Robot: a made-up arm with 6 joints.
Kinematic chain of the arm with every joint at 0, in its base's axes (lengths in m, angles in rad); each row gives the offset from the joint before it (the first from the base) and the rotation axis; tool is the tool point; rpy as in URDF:
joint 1: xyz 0 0 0.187 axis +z
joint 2: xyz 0 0 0 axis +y
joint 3: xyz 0.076 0 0.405 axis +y
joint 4: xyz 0.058 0 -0.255 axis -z
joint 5: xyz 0 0 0 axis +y
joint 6: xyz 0.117 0 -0.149 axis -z
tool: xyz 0 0 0 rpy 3.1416 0 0
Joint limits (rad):
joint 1: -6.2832..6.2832
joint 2: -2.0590..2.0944
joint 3: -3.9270..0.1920
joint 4: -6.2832..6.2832
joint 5: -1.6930..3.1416
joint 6: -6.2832..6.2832
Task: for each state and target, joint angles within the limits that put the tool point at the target. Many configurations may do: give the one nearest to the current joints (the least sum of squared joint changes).
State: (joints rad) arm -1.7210 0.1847 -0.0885 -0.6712 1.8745 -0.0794
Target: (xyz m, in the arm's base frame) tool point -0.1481 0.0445 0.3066
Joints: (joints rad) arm -1.8401 0.0806 0.1568 -0.9906 2.0157 -0.0794
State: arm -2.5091 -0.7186 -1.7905 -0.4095 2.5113 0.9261
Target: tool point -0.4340 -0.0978 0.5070
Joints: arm -2.7110 0.1672 -1.8723 -0.5143 2.0972 0.9261
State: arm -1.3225 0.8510 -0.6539 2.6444 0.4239 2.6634
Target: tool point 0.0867 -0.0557 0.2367
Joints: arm -1.0380 0.3848 -0.3487 3.3970 -0.6562 2.6634
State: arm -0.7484 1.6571 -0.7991 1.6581 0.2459 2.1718
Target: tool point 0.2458 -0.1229 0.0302
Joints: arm -0.2257 0.6498 -0.4565 1.7616 0.3100 2.1718
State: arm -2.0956 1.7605 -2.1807 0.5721 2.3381 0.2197
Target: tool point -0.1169 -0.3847 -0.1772
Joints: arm -2.1090 1.6914 -2.1124 0.5483 2.4332 0.2197
